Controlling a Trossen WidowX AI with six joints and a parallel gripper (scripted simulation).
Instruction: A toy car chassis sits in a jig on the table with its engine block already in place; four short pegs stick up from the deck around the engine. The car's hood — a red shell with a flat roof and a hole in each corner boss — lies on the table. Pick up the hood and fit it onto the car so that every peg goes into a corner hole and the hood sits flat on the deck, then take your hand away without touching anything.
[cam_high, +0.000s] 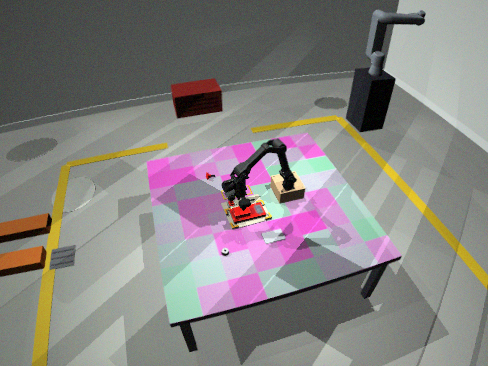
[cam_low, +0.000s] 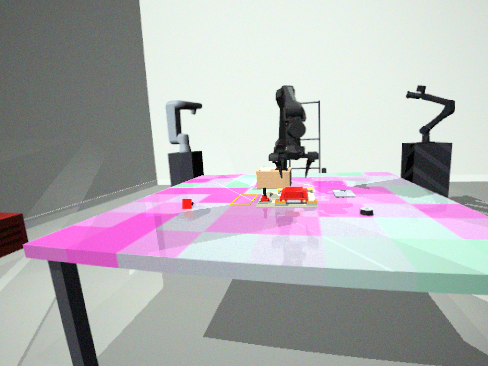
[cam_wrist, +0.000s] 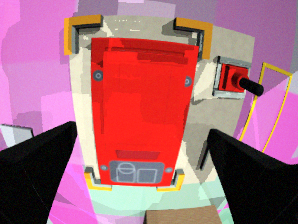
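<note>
Right now my gripper tip is 50 mm above the red hood. Round my gripper tip: white plate: 210 mm to the left, 130 mm behind, 90 mm below; dark ring: 240 mm to the left, 160 mm ahead, 80 mm below.
</note>
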